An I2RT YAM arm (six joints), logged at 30 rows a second.
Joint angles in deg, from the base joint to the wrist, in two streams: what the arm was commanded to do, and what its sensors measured. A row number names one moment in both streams.
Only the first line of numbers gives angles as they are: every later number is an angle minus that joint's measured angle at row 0.
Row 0, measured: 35.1, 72.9, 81.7, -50.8, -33.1, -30.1
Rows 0 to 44, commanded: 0.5, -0.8, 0.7, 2.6, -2.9, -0.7; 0.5, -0.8, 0.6, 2.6, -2.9, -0.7; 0.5, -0.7, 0.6, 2.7, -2.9, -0.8; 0.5, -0.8, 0.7, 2.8, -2.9, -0.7; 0.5, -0.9, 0.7, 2.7, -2.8, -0.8; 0.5, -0.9, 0.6, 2.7, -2.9, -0.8; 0.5, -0.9, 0.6, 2.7, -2.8, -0.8; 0.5, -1.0, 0.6, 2.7, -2.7, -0.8; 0.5, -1.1, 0.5, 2.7, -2.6, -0.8; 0.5, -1.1, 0.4, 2.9, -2.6, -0.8; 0.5, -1.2, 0.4, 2.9, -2.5, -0.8; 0.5, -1.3, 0.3, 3.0, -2.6, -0.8; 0.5, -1.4, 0.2, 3.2, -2.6, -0.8; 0.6, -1.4, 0.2, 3.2, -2.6, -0.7; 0.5, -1.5, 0.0, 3.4, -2.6, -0.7; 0.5, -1.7, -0.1, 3.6, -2.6, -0.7; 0.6, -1.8, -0.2, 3.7, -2.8, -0.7; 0.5, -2.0, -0.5, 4.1, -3.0, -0.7; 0.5, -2.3, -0.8, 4.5, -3.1, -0.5; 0.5, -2.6, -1.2, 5.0, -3.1, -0.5; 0.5, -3.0, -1.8, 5.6, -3.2, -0.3; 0.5, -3.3, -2.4, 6.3, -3.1, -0.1; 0.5, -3.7, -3.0, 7.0, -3.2, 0.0; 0.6, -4.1, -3.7, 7.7, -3.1, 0.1; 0.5, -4.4, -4.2, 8.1, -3.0, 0.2; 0.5, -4.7, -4.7, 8.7, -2.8, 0.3; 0.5, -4.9, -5.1, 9.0, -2.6, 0.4; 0.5, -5.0, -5.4, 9.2, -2.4, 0.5; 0.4, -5.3, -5.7, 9.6, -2.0, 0.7; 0.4, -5.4, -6.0, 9.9, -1.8, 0.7; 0.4, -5.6, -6.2, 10.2, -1.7, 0.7; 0.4, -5.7, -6.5, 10.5, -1.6, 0.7; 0.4, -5.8, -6.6, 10.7, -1.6, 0.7; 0.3, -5.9, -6.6, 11.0, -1.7, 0.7; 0.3, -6.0, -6.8, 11.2, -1.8, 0.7; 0.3, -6.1, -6.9, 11.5, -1.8, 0.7; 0.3, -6.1, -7.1, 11.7, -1.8, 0.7; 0.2, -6.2, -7.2, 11.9, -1.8, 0.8; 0.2, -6.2, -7.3, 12.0, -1.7, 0.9; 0.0, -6.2, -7.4, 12.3, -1.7, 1.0; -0.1, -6.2, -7.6, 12.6, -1.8, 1.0; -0.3, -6.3, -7.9, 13.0, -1.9, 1.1; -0.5, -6.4, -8.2, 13.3, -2.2, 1.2; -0.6, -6.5, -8.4, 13.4, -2.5, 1.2; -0.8, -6.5, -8.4, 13.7, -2.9, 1.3
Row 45, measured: -0.7, -4.8, -8.2, 8.5, 0.5, 1.1
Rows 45 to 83, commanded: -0.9, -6.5, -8.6, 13.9, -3.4, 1.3; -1.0, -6.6, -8.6, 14.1, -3.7, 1.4; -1.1, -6.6, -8.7, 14.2, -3.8, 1.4; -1.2, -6.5, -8.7, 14.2, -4.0, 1.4; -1.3, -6.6, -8.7, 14.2, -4.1, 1.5; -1.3, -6.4, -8.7, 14.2, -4.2, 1.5; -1.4, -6.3, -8.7, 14.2, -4.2, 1.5; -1.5, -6.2, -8.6, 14.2, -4.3, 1.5; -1.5, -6.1, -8.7, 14.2, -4.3, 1.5; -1.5, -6.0, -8.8, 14.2, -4.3, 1.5; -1.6, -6.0, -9.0, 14.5, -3.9, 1.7; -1.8, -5.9, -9.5, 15.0, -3.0, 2.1; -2.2, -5.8, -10.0, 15.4, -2.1, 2.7; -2.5, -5.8, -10.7, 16.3, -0.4, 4.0; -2.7, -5.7, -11.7, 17.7, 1.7, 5.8; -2.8, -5.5, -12.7, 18.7, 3.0, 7.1; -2.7, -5.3, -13.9, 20.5, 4.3, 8.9; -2.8, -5.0, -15.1, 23.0, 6.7, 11.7; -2.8, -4.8, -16.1, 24.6, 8.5, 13.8; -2.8, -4.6, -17.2, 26.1, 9.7, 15.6; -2.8, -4.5, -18.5, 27.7, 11.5, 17.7; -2.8, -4.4, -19.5, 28.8, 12.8, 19.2; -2.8, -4.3, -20.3, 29.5, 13.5, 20.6; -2.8, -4.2, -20.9, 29.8, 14.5, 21.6; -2.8, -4.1, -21.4, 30.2, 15.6, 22.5; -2.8, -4.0, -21.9, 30.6, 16.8, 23.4; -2.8, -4.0, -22.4, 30.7, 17.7, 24.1; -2.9, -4.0, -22.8, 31.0, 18.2, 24.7; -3.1, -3.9, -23.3, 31.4, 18.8, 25.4; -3.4, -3.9, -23.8, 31.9, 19.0, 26.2; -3.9, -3.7, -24.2, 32.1, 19.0, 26.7; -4.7, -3.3, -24.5, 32.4, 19.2, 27.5; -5.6, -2.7, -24.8, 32.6, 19.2, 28.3; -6.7, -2.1, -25.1, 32.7, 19.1, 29.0; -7.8, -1.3, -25.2, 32.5, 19.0, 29.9; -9.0, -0.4, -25.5, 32.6, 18.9, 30.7; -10.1, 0.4, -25.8, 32.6, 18.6, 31.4; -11.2, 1.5, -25.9, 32.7, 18.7, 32.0; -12.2, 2.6, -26.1, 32.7, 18.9, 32.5
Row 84, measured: -9.9, 0.1, -24.8, 31.6, 18.0, 29.0
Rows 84 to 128, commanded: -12.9, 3.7, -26.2, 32.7, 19.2, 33.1; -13.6, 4.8, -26.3, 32.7, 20.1, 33.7; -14.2, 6.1, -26.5, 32.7, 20.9, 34.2; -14.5, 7.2, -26.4, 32.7, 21.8, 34.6; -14.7, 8.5, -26.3, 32.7, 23.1, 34.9; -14.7, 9.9, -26.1, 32.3, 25.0, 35.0; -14.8, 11.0, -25.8, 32.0, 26.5, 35.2; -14.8, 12.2, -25.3, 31.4, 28.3, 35.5; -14.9, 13.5, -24.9, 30.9, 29.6, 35.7; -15.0, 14.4, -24.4, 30.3, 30.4, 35.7; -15.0, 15.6, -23.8, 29.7, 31.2, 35.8; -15.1, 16.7, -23.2, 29.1, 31.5, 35.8; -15.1, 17.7, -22.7, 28.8, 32.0, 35.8; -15.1, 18.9, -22.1, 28.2, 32.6, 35.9; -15.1, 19.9, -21.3, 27.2, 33.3, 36.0; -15.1, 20.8, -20.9, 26.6, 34.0, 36.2; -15.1, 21.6, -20.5, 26.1, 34.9, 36.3; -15.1, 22.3, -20.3, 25.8, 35.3, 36.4; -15.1, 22.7, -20.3, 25.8, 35.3, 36.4; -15.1, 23.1, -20.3, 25.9, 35.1, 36.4; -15.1, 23.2, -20.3, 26.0, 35.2, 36.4; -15.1, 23.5, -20.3, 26.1, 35.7, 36.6; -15.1, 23.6, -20.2, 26.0, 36.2, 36.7; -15.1, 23.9, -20.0, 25.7, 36.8, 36.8; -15.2, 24.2, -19.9, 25.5, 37.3, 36.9; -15.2, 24.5, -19.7, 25.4, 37.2, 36.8; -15.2, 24.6, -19.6, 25.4, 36.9, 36.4; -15.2, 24.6, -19.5, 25.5, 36.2, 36.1; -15.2, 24.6, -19.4, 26.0, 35.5, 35.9; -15.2, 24.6, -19.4, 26.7, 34.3, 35.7; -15.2, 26.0, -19.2, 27.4, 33.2, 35.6; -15.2, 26.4, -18.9, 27.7, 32.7, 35.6; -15.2, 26.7, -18.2, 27.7, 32.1, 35.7; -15.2, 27.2, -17.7, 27.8, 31.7, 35.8; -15.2, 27.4, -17.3, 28.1, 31.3, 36.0; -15.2, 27.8, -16.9, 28.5, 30.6, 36.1; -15.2, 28.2, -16.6, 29.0, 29.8, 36.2; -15.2, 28.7, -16.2, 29.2, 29.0, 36.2; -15.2, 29.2, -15.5, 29.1, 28.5, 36.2; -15.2, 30.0, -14.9, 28.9, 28.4, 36.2; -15.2, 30.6, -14.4, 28.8, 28.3, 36.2; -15.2, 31.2, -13.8, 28.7, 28.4, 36.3; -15.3, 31.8, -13.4, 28.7, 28.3, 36.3; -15.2, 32.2, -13.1, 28.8, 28.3, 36.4; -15.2, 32.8, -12.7, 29.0, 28.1, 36.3
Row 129, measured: -15.0, 31.4, -14.3, 28.7, 29.3, 36.1
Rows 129 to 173, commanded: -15.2, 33.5, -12.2, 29.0, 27.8, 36.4; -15.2, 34.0, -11.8, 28.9, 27.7, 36.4; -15.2, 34.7, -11.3, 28.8, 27.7, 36.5; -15.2, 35.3, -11.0, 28.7, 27.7, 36.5; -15.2, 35.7, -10.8, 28.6, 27.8, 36.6; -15.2, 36.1, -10.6, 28.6, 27.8, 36.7; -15.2, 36.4, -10.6, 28.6, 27.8, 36.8; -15.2, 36.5, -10.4, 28.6, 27.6, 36.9; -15.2, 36.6, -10.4, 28.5, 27.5, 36.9; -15.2, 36.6, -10.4, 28.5, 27.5, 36.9; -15.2, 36.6, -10.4, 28.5, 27.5, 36.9; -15.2, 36.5, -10.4, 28.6, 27.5, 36.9; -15.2, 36.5, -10.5, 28.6, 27.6, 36.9; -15.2, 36.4, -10.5, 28.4, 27.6, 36.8; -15.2, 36.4, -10.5, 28.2, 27.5, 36.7; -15.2, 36.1, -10.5, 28.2, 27.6, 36.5; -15.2, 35.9, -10.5, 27.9, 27.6, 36.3; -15.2, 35.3, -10.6, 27.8, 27.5, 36.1; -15.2, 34.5, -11.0, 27.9, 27.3, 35.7; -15.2, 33.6, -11.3, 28.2, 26.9, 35.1; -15.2, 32.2, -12.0, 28.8, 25.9, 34.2; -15.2, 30.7, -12.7, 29.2, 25.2, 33.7; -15.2, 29.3, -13.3, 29.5, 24.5, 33.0; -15.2, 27.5, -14.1, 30.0, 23.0, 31.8; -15.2, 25.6, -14.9, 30.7, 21.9, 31.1; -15.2, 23.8, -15.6, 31.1, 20.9, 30.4; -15.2, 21.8, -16.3, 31.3, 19.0, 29.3; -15.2, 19.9, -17.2, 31.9, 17.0, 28.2; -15.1, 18.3, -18.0, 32.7, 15.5, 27.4; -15.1, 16.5, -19.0, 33.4, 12.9, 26.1; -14.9, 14.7, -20.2, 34.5, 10.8, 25.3; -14.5, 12.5, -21.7, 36.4, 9.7, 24.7; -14.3, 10.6, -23.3, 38.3, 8.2, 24.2; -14.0, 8.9, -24.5, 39.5, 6.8, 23.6; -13.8, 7.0, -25.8, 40.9, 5.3, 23.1; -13.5, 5.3, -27.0, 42.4, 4.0, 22.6; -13.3, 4.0, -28.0, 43.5, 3.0, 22.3; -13.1, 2.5, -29.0, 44.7, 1.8, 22.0; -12.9, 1.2, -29.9, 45.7, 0.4, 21.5; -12.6, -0.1, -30.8, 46.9, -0.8, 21.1; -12.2, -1.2, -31.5, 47.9, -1.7, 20.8; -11.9, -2.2, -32.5, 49.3, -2.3, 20.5; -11.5, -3.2, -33.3, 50.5, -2.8, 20.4; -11.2, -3.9, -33.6, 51.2, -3.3, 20.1; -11.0, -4.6, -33.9, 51.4, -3.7, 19.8
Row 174, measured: -11.6, -2.1, -33.3, 45.8, 0.5, 21.7
